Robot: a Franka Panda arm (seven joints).
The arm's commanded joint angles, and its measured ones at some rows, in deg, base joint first. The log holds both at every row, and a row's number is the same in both.
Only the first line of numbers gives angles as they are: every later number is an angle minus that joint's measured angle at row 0.
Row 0, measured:
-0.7 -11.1 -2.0 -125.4 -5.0 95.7 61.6
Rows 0 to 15, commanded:
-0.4 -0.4 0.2 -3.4 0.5 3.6 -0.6
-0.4 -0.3 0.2 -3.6 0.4 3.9 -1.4
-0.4 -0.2 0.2 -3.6 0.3 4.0 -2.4
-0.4 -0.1 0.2 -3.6 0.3 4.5 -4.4
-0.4 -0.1 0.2 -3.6 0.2 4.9 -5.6
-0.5 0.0 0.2 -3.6 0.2 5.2 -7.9
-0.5 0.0 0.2 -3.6 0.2 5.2 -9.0
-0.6 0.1 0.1 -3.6 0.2 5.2 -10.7
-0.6 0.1 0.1 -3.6 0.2 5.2 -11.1
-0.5 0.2 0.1 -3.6 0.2 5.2 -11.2
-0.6 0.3 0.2 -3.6 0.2 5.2 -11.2
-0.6 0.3 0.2 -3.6 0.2 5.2 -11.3
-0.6 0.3 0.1 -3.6 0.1 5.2 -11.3
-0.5 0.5 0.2 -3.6 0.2 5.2 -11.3
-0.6 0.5 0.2 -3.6 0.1 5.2 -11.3
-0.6 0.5 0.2 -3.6 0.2 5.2 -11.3
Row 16, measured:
-0.3 0.4 0.0 -3.4 0.0 4.5 -10.4
